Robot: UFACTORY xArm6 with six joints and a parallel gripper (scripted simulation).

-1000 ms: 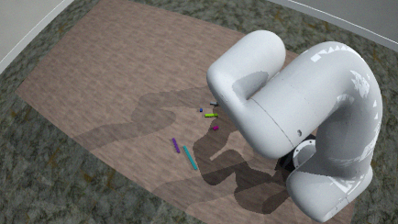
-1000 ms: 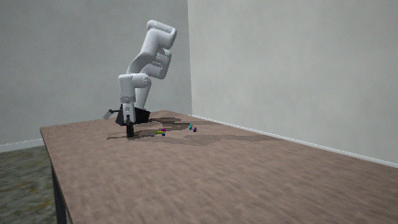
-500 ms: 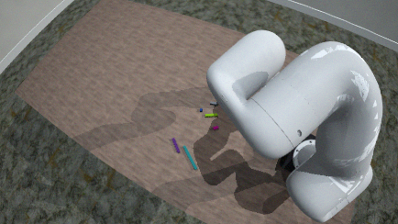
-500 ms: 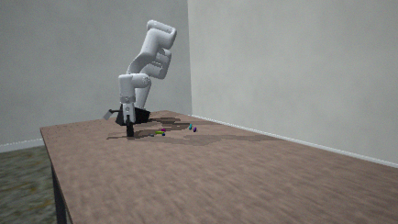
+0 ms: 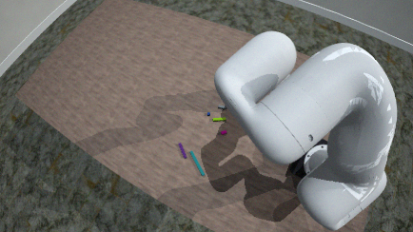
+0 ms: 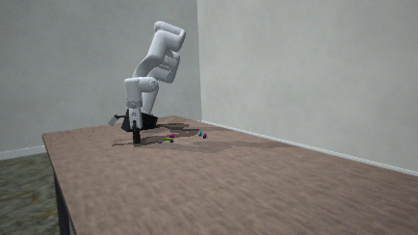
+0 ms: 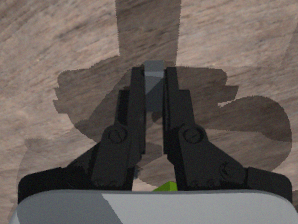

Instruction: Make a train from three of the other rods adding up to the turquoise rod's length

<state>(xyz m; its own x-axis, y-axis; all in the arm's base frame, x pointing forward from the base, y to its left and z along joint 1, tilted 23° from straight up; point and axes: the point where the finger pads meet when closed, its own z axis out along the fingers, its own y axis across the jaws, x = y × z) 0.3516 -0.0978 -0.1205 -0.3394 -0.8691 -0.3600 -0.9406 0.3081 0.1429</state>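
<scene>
The magenta rod is 18 cm to the left of my hand and 2 cm below it. The rest, counted from my hand: blue rod (14 cm to the left, 9 cm ahead, 2 cm below); grey rod (2 cm below); lime rod (14 cm to the left, 5 cm ahead, 2 cm below).
</scene>
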